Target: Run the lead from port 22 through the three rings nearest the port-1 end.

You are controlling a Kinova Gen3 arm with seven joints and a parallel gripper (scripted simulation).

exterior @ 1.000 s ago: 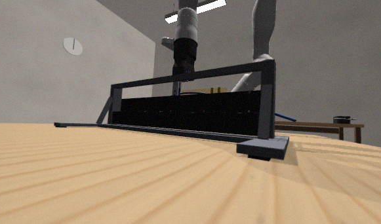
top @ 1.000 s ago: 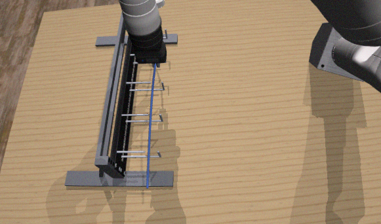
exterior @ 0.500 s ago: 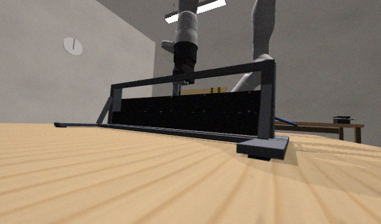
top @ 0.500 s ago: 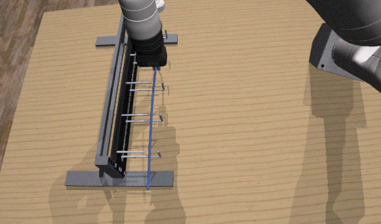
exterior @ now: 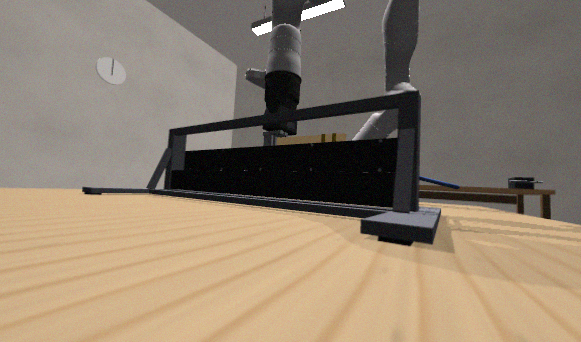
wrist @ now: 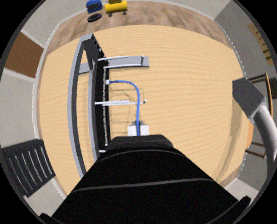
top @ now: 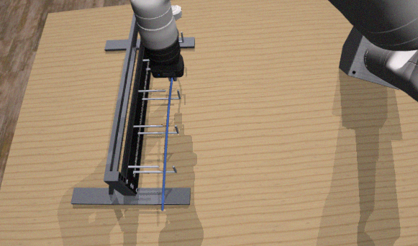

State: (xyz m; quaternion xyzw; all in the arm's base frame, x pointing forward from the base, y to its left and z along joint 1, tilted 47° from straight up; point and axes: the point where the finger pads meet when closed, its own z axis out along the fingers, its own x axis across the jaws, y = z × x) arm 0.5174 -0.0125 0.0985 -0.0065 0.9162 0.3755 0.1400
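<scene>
My gripper is now 90 mm short of the rack, 60 mm to the right of it and 30 mm above it.
</scene>
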